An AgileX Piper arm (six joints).
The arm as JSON. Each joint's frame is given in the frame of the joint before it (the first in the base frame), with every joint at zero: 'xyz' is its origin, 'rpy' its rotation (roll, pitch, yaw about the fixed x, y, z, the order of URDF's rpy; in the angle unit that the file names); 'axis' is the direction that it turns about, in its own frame. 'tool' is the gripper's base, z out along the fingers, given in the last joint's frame.
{
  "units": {
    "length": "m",
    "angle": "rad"
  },
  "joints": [
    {
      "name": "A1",
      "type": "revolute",
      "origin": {
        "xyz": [
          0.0,
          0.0,
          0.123
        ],
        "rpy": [
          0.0,
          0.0,
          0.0
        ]
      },
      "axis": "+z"
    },
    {
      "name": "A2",
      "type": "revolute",
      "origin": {
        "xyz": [
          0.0,
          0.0,
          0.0
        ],
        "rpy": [
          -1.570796,
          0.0,
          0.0
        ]
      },
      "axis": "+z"
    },
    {
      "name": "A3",
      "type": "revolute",
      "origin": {
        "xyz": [
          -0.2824,
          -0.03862,
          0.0
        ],
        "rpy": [
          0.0,
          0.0,
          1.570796
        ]
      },
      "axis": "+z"
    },
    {
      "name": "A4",
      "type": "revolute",
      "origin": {
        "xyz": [
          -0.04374,
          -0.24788,
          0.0
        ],
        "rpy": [
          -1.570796,
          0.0,
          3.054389
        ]
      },
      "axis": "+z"
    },
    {
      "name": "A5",
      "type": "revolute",
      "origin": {
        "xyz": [
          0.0,
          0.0,
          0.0
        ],
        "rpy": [
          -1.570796,
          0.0,
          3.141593
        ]
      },
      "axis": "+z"
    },
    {
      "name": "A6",
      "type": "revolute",
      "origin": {
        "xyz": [
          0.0,
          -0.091,
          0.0
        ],
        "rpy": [
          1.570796,
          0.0,
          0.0
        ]
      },
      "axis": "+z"
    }
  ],
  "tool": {
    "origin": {
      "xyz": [
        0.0,
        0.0,
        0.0
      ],
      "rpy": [
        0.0,
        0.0,
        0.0
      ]
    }
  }
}
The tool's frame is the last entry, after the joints.
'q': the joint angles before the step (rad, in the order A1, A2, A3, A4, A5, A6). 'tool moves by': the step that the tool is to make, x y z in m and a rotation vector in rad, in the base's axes. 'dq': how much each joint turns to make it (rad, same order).
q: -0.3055 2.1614 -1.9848 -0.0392 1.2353 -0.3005
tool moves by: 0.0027 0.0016 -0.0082 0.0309 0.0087 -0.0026
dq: 0.0000 0.0175 0.0000 0.0270 0.0000 0.0000
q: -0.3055 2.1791 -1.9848 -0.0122 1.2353 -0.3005
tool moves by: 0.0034 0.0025 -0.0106 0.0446 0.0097 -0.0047
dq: 0.0000 0.0226 0.0004 0.0399 -0.0003 -0.0001
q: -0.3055 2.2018 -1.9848 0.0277 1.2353 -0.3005
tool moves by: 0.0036 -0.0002 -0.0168 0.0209 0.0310 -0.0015
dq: -0.0001 0.0359 -0.0001 0.0108 0.0001 -0.0001
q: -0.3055 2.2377 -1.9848 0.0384 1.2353 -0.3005
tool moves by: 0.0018 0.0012 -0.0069 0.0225 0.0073 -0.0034
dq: 0.0000 0.0147 0.0002 0.0196 -0.0012 0.0000
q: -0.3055 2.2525 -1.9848 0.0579 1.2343 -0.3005
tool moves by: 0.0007 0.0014 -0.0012 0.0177 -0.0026 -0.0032
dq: 0.0000 0.0028 -0.0001 0.0180 0.0001 0.0000
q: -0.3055 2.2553 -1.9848 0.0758 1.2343 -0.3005
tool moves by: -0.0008 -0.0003 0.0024 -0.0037 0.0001 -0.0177
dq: 0.0001 -0.0051 -0.0002 -0.0067 0.0030 0.0195
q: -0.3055 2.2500 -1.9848 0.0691 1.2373 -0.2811
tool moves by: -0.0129 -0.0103 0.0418 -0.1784 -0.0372 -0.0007
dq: 0.0011 -0.0889 0.0000 -0.1652 0.0000 0.0242
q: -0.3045 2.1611 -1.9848 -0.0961 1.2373 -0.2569
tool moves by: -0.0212 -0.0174 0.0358 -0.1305 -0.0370 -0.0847
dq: -0.0263 -0.0885 0.0231 -0.1316 0.0000 0.0693
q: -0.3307 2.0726 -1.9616 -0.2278 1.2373 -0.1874
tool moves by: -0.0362 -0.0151 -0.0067 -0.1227 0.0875 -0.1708
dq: -0.0249 -0.0902 0.1856 -0.1919 -0.0016 0.1746
